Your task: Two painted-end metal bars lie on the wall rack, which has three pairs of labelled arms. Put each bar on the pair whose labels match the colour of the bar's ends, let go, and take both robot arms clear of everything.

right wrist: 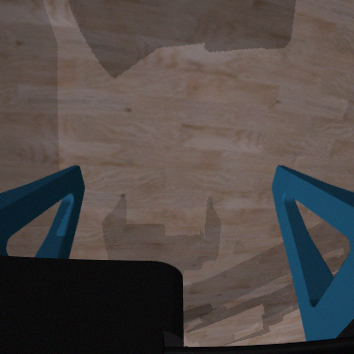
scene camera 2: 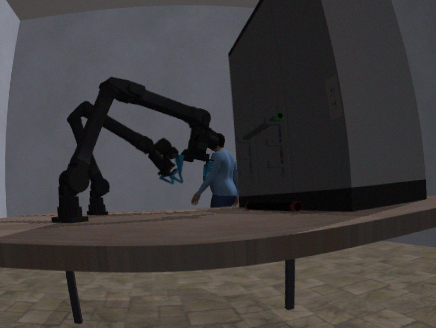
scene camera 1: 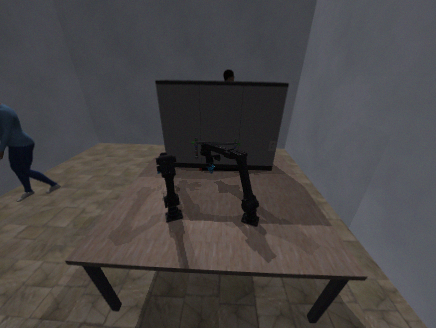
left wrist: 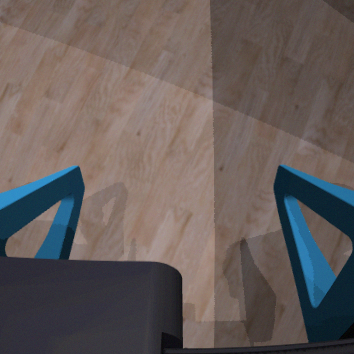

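Seen in the pictures: left gripper, fingertip midpoint: (scene camera 2: 177,183) (left wrist: 178,175); right gripper, fingertip midpoint: (right wrist: 177,175) (scene camera 2: 192,178) (scene camera 1: 211,171); left arm's base, link origin: (scene camera 2: 97,214) (scene camera 1: 174,216); right arm's base, link origin: (scene camera 2: 70,221) (scene camera 1: 250,220).
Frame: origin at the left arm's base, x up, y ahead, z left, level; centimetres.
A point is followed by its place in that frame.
A bar with green ends (scene camera 1: 217,143) @[x 32.5, y 52.8, z -55.0 cm] (scene camera 2: 261,128) @[x 31.5, y 51.1, z -58.6 cm] lies across the topmost arms of the wall rack (scene camera 1: 196,151) (scene camera 2: 281,154). The labels are too small and dark to match surely. A dark bar with red ends (scene camera 2: 272,205) @[x 2.0, y 46.5, z -67.0 cm] lies low at the foot of the wall panel, on the table; in scene camera 1 it is mostly hidden. My left gripper (scene camera 2: 171,177) @[x 14.3, y 45.0, z -0.1 cm] (left wrist: 178,175) @[x 14.3, y 45.0, z -0.1 cm] is open and empty above the table, well back from the rack. My right gripper (scene camera 1: 211,168) @[x 14.1, y 30.0, z -40.3 cm] (scene camera 2: 207,171) (right wrist: 177,175) @[x 14.1, y 30.0, z -40.3 cm] is open and empty, closer to the panel and apart from both bars.
The wall panel (scene camera 1: 225,115) @[x 60.4, y 53.5, z -63.2 cm] (scene camera 2: 310,150) @[x 18.2, y 40.9, z -92.1 cm] stands upright at the table's far edge, with a socket plate (scene camera 1: 272,145) @[x 30.8, y 33.0, z -109.5 cm] (scene camera 2: 334,97) @[x 29.8, y 33.0, z -110.0 cm] on it. The wooden table (scene camera 1: 215,250) @[x 0.0, y -36.8, z -19.7 cm] (scene camera 2: 150,240) @[x 0.0, y -19.8, z -111.3 cm] bears both arm bases. Two people show beyond the table in scene camera 1.
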